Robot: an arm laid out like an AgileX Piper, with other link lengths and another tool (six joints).
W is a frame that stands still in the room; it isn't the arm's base.
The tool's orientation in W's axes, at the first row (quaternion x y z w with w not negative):
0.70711 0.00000 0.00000 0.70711
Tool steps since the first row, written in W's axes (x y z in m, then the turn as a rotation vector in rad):
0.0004 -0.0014 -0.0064 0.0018 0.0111 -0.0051
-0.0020 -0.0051 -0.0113 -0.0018 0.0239 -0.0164
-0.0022 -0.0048 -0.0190 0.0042 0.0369 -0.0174
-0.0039 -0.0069 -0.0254 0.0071 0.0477 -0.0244
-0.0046 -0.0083 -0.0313 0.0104 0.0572 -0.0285
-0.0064 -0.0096 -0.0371 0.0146 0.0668 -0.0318
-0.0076 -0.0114 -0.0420 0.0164 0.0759 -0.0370
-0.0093 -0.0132 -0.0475 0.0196 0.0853 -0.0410
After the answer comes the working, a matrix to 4 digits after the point.
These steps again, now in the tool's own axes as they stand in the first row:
0.0004 -0.0064 0.0014 0.0018 -0.0051 -0.0111
-0.0020 -0.0113 0.0051 -0.0018 -0.0164 -0.0239
-0.0022 -0.0190 0.0048 0.0042 -0.0174 -0.0369
-0.0039 -0.0254 0.0069 0.0071 -0.0244 -0.0477
-0.0046 -0.0313 0.0083 0.0104 -0.0285 -0.0572
-0.0064 -0.0371 0.0096 0.0146 -0.0318 -0.0668
-0.0076 -0.0420 0.0114 0.0164 -0.0370 -0.0759
-0.0093 -0.0475 0.0132 0.0196 -0.0410 -0.0853

The tool's axes in the first row as the columns of a matrix, in W's axes (rounded; the answer above uses it unrounded):
1.0000 0.0000 0.0000
0.0000 0.0000 -1.0000
0.0000 1.0000 0.0000

